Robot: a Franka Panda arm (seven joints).
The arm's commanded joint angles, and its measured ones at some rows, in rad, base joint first. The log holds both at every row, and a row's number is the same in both.
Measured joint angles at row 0: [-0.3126 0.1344 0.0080 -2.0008 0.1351 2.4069 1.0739]
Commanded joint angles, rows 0 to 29: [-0.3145 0.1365 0.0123 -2.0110 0.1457 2.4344 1.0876]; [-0.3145 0.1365 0.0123 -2.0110 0.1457 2.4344 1.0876]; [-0.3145 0.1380 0.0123 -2.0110 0.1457 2.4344 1.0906]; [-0.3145 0.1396 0.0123 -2.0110 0.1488 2.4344 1.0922]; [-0.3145 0.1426 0.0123 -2.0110 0.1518 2.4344 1.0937]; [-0.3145 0.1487 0.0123 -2.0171 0.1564 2.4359 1.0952]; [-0.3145 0.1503 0.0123 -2.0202 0.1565 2.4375 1.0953]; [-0.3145 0.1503 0.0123 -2.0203 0.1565 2.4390 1.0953]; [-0.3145 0.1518 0.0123 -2.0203 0.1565 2.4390 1.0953]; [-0.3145 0.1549 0.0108 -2.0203 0.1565 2.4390 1.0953]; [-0.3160 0.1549 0.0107 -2.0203 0.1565 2.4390 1.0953]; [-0.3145 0.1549 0.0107 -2.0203 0.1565 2.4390 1.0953]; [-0.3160 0.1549 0.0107 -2.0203 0.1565 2.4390 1.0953]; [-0.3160 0.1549 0.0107 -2.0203 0.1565 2.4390 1.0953]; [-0.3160 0.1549 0.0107 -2.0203 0.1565 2.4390 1.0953]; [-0.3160 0.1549 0.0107 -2.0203 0.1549 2.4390 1.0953]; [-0.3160 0.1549 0.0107 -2.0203 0.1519 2.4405 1.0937]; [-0.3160 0.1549 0.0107 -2.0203 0.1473 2.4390 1.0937]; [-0.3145 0.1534 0.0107 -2.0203 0.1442 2.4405 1.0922]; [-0.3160 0.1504 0.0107 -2.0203 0.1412 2.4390 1.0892]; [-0.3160 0.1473 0.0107 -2.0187 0.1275 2.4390 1.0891]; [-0.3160 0.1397 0.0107 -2.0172 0.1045 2.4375 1.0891]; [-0.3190 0.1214 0.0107 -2.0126 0.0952 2.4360 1.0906]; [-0.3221 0.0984 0.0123 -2.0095 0.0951 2.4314 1.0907]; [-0.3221 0.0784 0.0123 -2.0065 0.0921 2.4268 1.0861]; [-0.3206 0.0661 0.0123 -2.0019 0.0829 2.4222 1.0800]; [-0.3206 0.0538 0.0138 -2.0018 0.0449 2.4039 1.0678]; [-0.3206 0.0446 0.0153 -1.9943 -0.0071 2.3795 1.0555]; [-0.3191 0.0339 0.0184 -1.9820 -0.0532 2.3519 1.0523]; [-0.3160 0.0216 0.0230 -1.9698 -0.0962 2.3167 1.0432]
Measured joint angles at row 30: [-0.3161 0.0659 0.0083 -1.9902 0.0125 2.3993 1.0717]
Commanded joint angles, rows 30 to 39: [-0.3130 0.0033 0.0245 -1.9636 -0.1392 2.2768 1.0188]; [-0.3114 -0.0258 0.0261 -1.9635 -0.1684 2.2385 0.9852]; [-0.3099 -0.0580 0.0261 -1.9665 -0.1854 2.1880 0.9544]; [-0.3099 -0.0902 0.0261 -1.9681 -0.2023 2.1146 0.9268]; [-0.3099 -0.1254 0.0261 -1.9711 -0.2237 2.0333 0.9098]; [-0.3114 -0.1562 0.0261 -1.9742 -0.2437 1.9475 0.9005]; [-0.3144 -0.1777 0.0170 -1.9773 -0.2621 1.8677 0.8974]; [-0.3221 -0.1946 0.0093 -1.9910 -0.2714 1.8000 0.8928]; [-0.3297 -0.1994 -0.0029 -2.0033 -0.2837 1.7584 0.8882]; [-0.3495 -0.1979 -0.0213 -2.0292 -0.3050 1.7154 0.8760]
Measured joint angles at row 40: [-0.3145 -0.1686 0.0088 -1.9649 -0.2520 1.8231 0.9135]
